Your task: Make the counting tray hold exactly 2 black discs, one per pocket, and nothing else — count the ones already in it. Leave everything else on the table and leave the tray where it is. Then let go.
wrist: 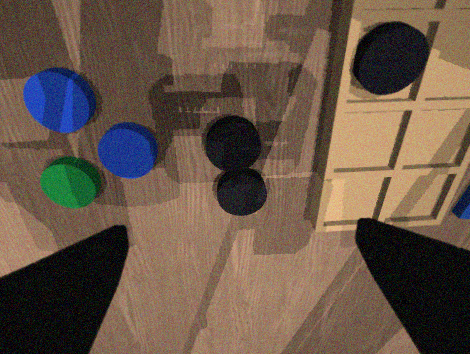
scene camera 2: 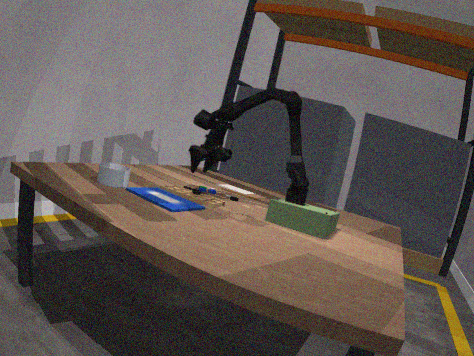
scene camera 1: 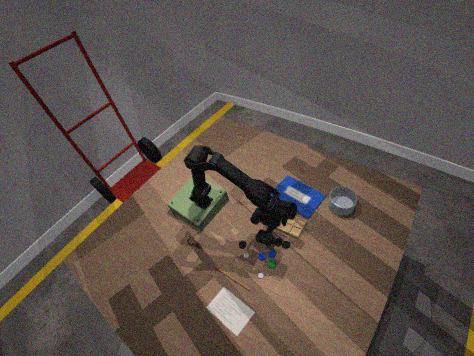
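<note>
The pale wooden counting tray (scene camera 1: pixel 296 226) (wrist: pixel 370 135) is partly out of the wrist view. One black disc (wrist: pixel 392 57) lies in a left-column pocket, the third from the tray's lower end there; the four pockets below it hold no disc. Two black discs (wrist: pixel 233 143) (wrist: pixel 242 191) lie on the table left of the tray and appear to touch each other. Another black disc (scene camera 1: pixel 242 244) (scene camera 2: pixel 234 198) lies apart, nearer the robot base. My gripper (scene camera 1: pixel 271 241) (scene camera 2: pixel 201 168) (wrist: pixel 244 232) is wide open and empty, above the table beside the tray, with the touching pair showing between and beyond its fingertips.
Two blue discs (wrist: pixel 60 100) (wrist: pixel 128 150) and a green disc (scene camera 1: pixel 271 264) (wrist: pixel 70 182) lie left of the black pair. White discs (scene camera 1: pixel 260 275) (scene camera 1: pixel 246 255) lie nearby. A blue panel (scene camera 1: pixel 314 204) (scene camera 2: pixel 142 192), glass bowl (scene camera 1: pixel 342 202) (scene camera 2: pixel 113 176), and paper (scene camera 1: pixel 230 311) also lie on the table.
</note>
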